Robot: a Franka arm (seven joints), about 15 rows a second.
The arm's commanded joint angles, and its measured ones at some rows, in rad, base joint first. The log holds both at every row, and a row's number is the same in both.
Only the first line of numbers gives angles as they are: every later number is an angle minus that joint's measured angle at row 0.
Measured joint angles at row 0: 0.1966, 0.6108, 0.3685, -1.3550, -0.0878, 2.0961, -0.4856
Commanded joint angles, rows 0 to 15: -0.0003, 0.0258, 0.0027, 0.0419, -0.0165, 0.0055, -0.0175; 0.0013, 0.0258, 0.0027, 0.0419, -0.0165, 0.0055, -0.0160; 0.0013, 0.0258, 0.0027, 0.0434, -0.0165, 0.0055, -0.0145; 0.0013, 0.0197, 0.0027, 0.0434, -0.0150, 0.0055, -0.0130; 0.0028, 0.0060, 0.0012, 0.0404, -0.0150, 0.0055, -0.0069; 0.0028, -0.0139, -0.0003, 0.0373, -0.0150, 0.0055, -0.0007; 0.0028, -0.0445, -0.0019, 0.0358, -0.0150, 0.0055, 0.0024; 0.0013, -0.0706, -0.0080, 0.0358, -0.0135, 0.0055, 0.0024; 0.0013, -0.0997, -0.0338, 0.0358, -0.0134, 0.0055, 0.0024; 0.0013, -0.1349, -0.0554, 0.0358, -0.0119, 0.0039, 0.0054; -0.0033, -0.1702, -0.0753, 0.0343, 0.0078, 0.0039, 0.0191; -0.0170, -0.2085, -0.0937, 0.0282, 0.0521, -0.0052, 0.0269; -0.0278, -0.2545, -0.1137, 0.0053, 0.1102, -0.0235, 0.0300; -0.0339, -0.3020, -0.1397, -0.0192, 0.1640, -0.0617, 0.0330; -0.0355, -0.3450, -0.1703, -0.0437, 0.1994, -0.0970, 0.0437; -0.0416, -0.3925, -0.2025, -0.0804, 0.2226, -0.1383, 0.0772
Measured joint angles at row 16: -0.0331, -0.2733, -0.1489, 0.0352, 0.1584, -0.0930, 0.0217
